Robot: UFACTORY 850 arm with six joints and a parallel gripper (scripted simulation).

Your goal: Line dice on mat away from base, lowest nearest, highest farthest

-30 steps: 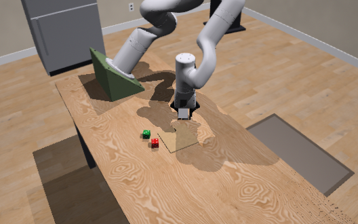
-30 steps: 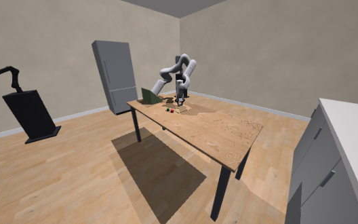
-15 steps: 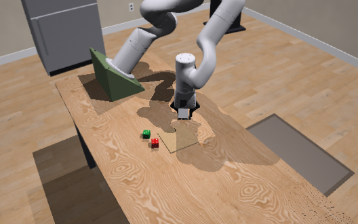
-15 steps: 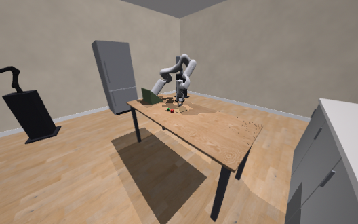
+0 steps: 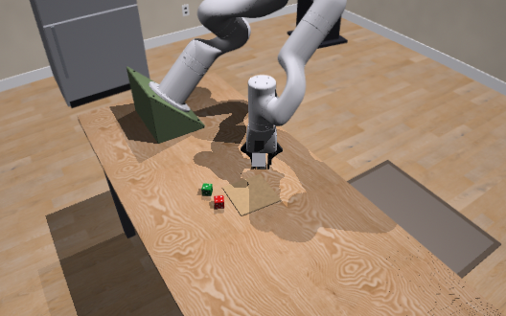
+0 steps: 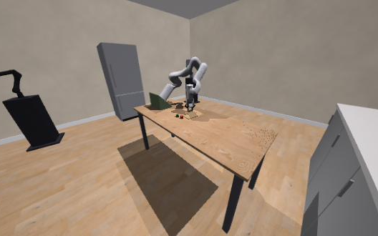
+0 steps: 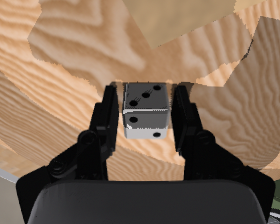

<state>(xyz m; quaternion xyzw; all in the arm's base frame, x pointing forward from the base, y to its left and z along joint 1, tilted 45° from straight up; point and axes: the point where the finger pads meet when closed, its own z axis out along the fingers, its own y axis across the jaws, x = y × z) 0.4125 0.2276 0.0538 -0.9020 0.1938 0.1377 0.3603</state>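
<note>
Now: hand 10 mm above the white die. From my hand the other things lie so: green die 210 mm to the right, 40 mm ahead, 10 mm below; tan mat 110 mm ahead, 90 mm to the right, 20 mm below; red die 200 mm to the right, 110 mm ahead, 10 mm below.
</note>
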